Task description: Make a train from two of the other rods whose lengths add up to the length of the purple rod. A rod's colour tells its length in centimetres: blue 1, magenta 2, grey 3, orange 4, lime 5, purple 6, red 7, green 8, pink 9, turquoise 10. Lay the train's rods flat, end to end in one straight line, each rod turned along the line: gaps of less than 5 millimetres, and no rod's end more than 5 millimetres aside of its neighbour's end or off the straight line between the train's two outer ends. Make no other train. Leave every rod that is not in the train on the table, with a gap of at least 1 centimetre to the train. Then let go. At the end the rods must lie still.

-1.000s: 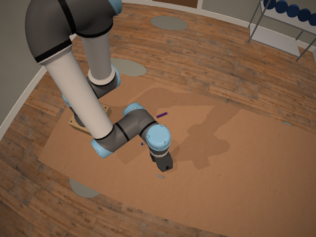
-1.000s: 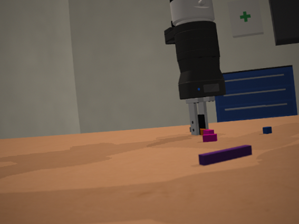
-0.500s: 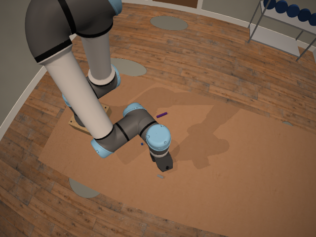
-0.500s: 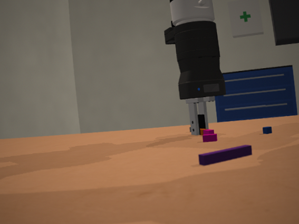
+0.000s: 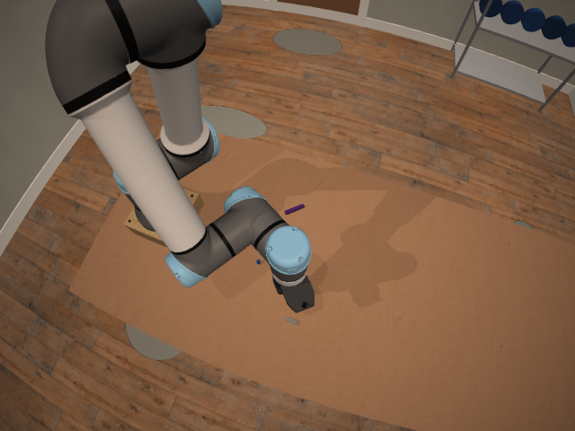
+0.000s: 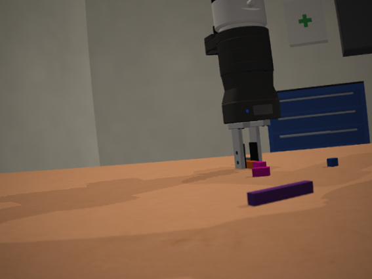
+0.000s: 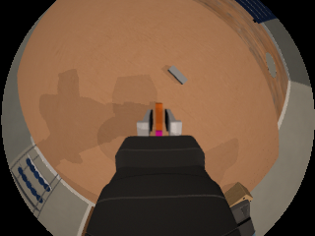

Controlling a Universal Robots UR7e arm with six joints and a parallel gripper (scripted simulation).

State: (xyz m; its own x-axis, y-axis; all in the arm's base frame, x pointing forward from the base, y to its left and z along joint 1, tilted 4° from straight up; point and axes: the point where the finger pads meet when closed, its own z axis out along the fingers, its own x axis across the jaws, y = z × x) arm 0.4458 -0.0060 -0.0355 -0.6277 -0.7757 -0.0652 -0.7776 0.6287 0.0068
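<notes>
Now: the orange rod 1 cm below my hand. Also, from my hand: grey rod 6 cm to the right, 3 cm ahead, 1 cm below; then purple rod 22 cm to the left, 12 cm behind, 1 cm below; then blue rod 13 cm behind, 3 cm to the left, 1 cm below.
</notes>
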